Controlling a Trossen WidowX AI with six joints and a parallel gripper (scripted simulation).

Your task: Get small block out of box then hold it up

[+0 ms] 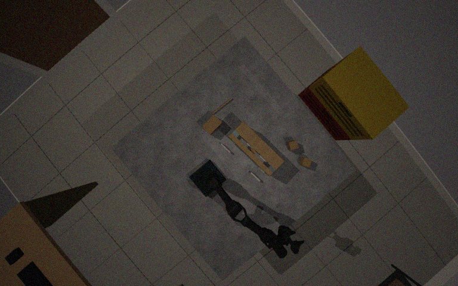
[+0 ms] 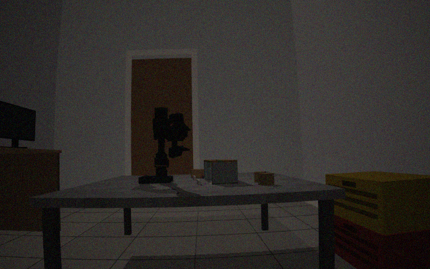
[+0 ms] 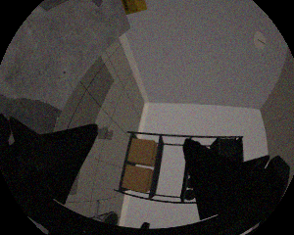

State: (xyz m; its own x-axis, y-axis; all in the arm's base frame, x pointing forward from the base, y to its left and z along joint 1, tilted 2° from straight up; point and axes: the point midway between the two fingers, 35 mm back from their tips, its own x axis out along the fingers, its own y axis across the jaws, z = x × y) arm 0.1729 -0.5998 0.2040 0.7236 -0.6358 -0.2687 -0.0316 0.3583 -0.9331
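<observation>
Now: gripper tip 580 mm to the right of the clear-fronted box, 160 mm above it and 120 mm short of it. The rest, counted from my gripper tip: larger tan block (910 mm to the left, 190 mm below, 40 mm ahead); small tan block (590 mm to the left, 130 mm below, 130 mm ahead).
</observation>
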